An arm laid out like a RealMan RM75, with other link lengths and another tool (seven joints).
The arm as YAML. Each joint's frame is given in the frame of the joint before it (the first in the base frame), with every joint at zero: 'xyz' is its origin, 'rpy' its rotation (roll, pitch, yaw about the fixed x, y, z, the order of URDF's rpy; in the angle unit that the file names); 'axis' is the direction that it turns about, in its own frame. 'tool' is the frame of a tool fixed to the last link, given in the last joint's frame.
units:
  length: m
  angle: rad
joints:
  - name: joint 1
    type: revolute
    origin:
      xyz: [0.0, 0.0, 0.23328]
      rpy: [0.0, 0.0, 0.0]
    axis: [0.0, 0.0, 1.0]
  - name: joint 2
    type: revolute
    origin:
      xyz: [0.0, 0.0, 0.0]
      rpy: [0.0, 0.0, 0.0]
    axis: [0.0, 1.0, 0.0]
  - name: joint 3
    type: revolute
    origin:
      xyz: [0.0, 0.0, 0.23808]
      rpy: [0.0, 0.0, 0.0]
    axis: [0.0, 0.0, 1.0]
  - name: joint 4
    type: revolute
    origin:
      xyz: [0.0, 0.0, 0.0]
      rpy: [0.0, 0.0, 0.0]
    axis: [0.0, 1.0, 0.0]
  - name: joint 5
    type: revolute
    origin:
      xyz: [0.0, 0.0, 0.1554]
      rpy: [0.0, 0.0, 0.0]
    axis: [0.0, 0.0, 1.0]
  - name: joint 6
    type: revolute
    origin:
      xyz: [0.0, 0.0, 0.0]
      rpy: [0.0, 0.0, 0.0]
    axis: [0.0, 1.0, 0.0]
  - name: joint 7
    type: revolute
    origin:
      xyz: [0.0, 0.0, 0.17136]
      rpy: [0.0, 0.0, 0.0]
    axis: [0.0, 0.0, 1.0]
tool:
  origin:
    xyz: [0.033, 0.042, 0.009]
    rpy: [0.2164, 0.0, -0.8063]
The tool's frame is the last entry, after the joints.
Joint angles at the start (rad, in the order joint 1, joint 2, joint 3, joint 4, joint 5, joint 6, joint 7):
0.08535 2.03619 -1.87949 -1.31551 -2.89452 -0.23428 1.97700
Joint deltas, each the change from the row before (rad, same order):
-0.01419 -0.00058 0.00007 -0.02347 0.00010 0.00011 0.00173
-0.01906 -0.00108 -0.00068 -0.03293 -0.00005 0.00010 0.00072
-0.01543 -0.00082 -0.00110 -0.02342 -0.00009 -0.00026 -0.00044
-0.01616 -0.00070 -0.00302 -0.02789 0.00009 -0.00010 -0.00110
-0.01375 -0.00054 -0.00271 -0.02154 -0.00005 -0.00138 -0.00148
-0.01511 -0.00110 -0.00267 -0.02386 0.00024 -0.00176 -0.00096
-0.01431 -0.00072 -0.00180 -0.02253 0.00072 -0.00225 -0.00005
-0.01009 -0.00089 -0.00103 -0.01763 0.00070 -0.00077 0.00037
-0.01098 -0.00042 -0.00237 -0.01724 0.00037 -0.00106 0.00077
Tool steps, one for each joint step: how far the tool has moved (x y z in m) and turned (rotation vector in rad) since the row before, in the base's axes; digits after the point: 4 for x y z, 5 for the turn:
-0.0025 -0.0010 0.0021 0.00995 0.00891 0.00496
-0.0038 -0.0013 0.0030 0.01306 0.01034 0.00904
-0.0022 -0.0016 0.0021 0.00846 0.00618 0.00507
-0.0036 -0.0014 0.0021 0.00867 0.00722 0.00936
-0.0023 -0.0016 0.0015 0.00552 0.00450 0.00550
-0.0024 -0.0018 0.0019 0.00644 0.00524 0.00547
-0.0023 -0.0018 0.0018 0.00652 0.00626 0.00382
-0.0021 -0.0009 0.0017 0.00615 0.00527 0.00442
-0.0020 -0.0014 0.0012 0.00470 0.00560 0.00351

